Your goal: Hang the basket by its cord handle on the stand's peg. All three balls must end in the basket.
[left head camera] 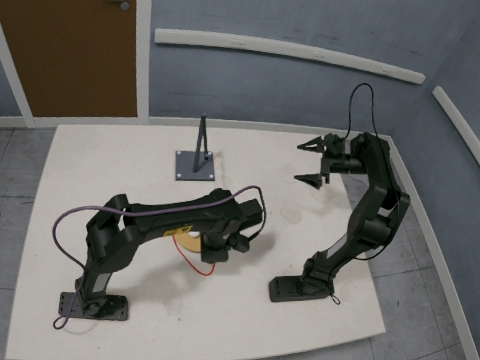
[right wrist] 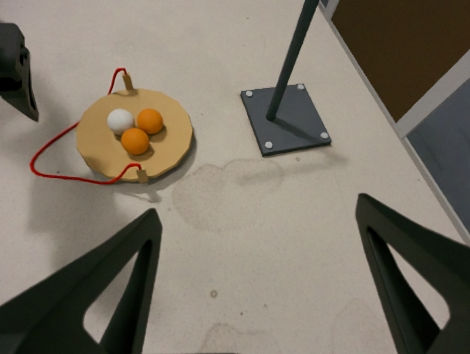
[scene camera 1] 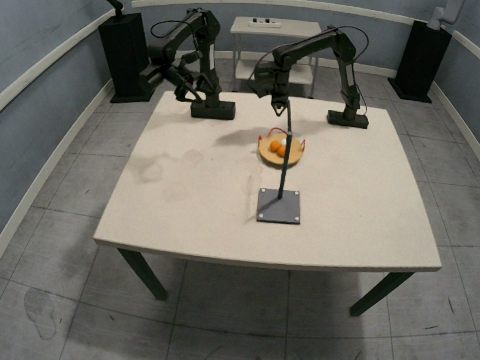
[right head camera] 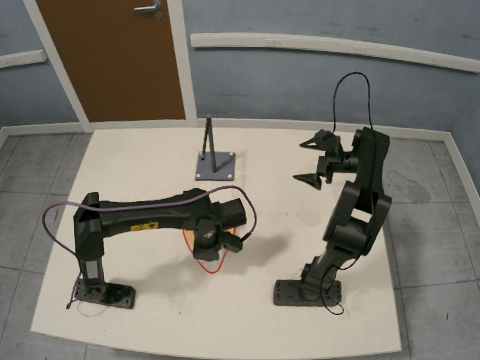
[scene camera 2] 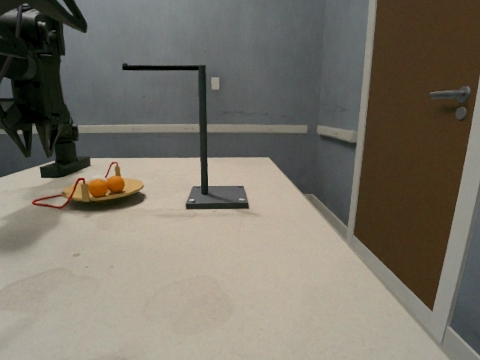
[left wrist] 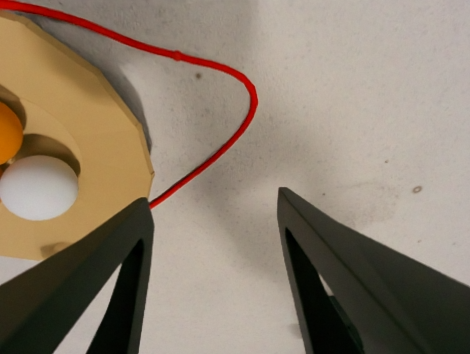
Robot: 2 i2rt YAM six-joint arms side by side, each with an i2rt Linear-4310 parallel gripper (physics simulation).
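Frame: origin at the left arm's base, x ahead, y left, z up, level; metres.
Where they show: left gripper, between the fingertips: (left head camera: 209, 255) (right wrist: 14, 120) (scene camera 1: 278, 112) (right head camera: 209, 253) (scene camera 2: 38, 157) (left wrist: 214, 205); right gripper, between the fingertips: (left head camera: 295, 161) (right wrist: 254, 210) (scene camera 1: 209, 98) (right head camera: 296, 161) (scene camera 2: 55, 41); left arm's base, origin of its link: (left head camera: 92, 306) (scene camera 1: 348, 118) (right head camera: 103, 293) (scene camera 2: 67, 164); right arm's base, origin of its link: (left head camera: 304, 286) (scene camera 1: 212, 105) (right head camera: 308, 292).
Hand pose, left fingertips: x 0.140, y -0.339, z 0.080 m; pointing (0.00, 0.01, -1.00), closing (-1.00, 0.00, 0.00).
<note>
Things, the pixels of their top centre, and the offset from my left fingertips. Level surfaces: height alone.
- tan shallow basket, centre of its top: (right wrist: 132, 117) (scene camera 2: 102, 174) (scene camera 1: 281, 141) dx +0.129, dy +0.020, dz -0.043 m
- white ball, centre of its top: (left wrist: 24, 209) (right wrist: 118, 113) dx +0.109, dy +0.035, dz -0.049 m
- white table, height of its surface: dz -0.103 m
The tan shallow basket (scene camera 1: 267, 157) (scene camera 2: 131, 188) (left wrist: 112, 187) (right wrist: 172, 135) lies flat on the table. It holds a white ball (left wrist: 39, 187) (right wrist: 120, 121) and two orange balls (right wrist: 150, 121) (right wrist: 135, 141). Its red cord handle (left head camera: 205, 275) (right head camera: 212, 272) (left wrist: 255, 100) (right wrist: 32, 165) droops out over one side. The dark stand (left head camera: 187, 167) (right head camera: 225, 162) (scene camera 1: 270, 212) stands upright; its peg (scene camera 2: 160, 67) is bare. My left gripper (scene camera 1: 278, 111) (scene camera 2: 38, 154) (left wrist: 214, 205) points down above the table beside the basket, partly open, empty. My right gripper (left head camera: 296, 162) (right head camera: 297, 161) (right wrist: 254, 210) is wide open and empty, right of the stand in the head views.
The left arm (left head camera: 175, 215) (right head camera: 155, 215) reaches over the basket and hides most of it in both head views. The white table (scene camera 1: 350, 225) ends behind the stand. A door (left head camera: 75, 60) and walls stand beyond it.
</note>
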